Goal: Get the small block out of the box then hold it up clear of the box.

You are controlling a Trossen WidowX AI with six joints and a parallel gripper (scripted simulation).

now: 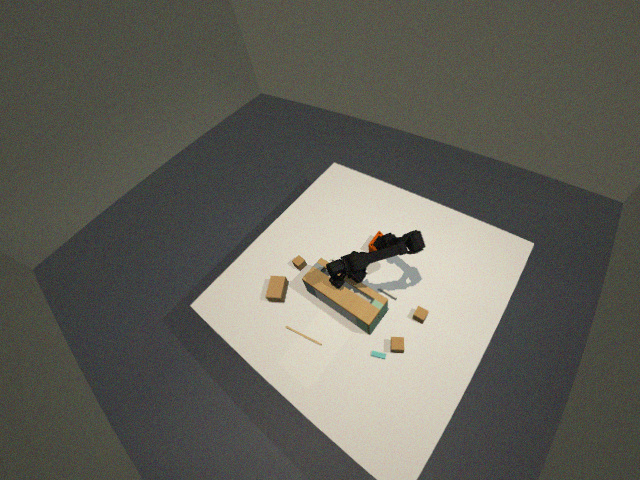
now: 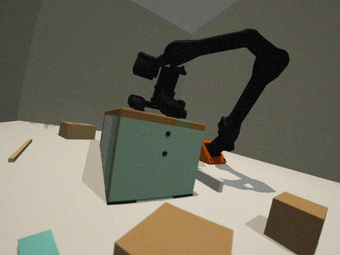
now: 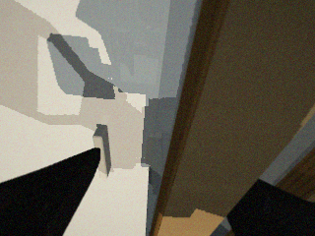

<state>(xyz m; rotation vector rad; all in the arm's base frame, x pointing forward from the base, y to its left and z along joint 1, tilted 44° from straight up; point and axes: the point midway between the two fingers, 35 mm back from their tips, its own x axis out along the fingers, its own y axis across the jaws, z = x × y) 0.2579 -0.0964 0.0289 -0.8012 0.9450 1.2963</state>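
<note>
Now: gripper tip 50 mm short of the tan block and 30 mm to the left of it. Round my gripper tip: thin wooden stick (330 mm ahead, 80 mm below, 30 mm to the right); teal tile (310 mm to the left, 230 mm ahead, 80 mm below); long box (60 mm to the left, 40 mm ahead, 30 mm below).
</note>
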